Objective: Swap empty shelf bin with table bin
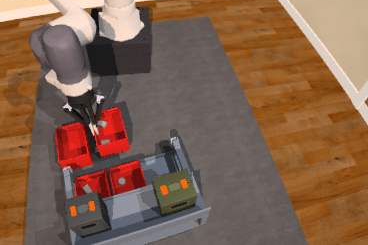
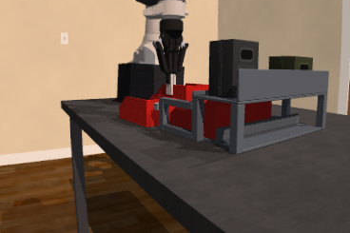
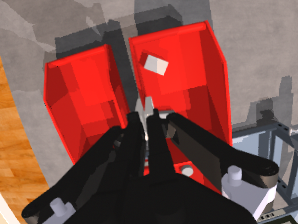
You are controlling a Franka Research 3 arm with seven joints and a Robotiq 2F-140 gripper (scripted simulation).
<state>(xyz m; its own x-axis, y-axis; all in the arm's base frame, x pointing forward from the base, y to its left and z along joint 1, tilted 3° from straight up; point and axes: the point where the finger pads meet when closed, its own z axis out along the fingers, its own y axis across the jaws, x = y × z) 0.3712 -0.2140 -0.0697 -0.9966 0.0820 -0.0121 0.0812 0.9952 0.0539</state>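
Right now my hand is 130 mm short of the shelf lip, 100 mm above it and 60 mm to the right of it. From my hand the other things lie so: grey box (300 mm ahead, 80 mm to the right, 50 mm above); then olive box (330 mm ahead, 150 mm to the left, 40 mm above).
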